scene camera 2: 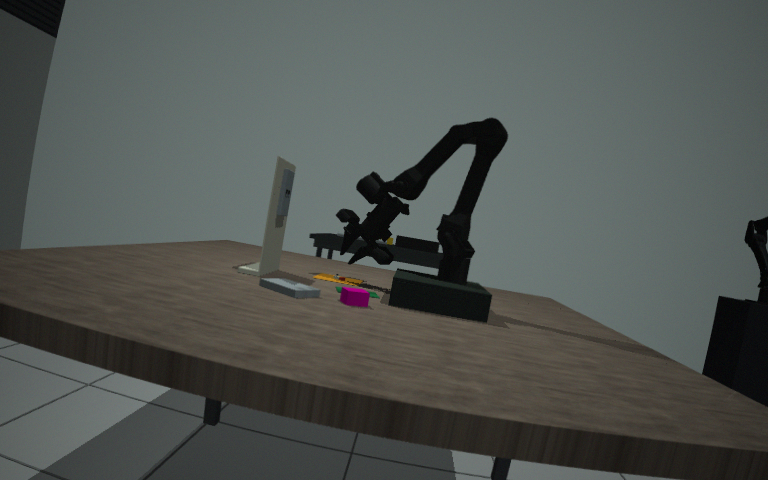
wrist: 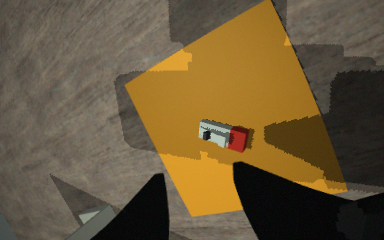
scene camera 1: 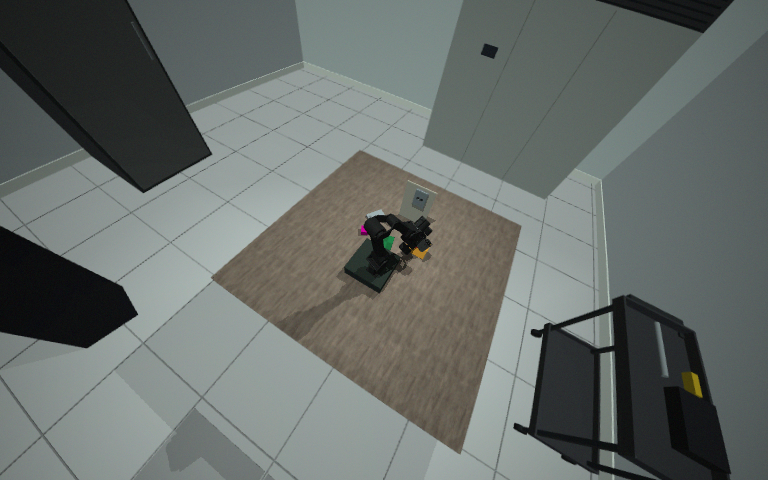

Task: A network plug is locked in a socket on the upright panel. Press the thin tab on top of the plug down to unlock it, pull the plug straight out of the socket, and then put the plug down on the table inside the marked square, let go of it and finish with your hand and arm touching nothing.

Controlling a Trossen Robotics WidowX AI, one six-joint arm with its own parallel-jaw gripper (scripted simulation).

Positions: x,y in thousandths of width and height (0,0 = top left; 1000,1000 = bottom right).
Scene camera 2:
my gripper: 450,541
flat grey block: 374,599
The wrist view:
my gripper: 520,735
network plug: 613,577
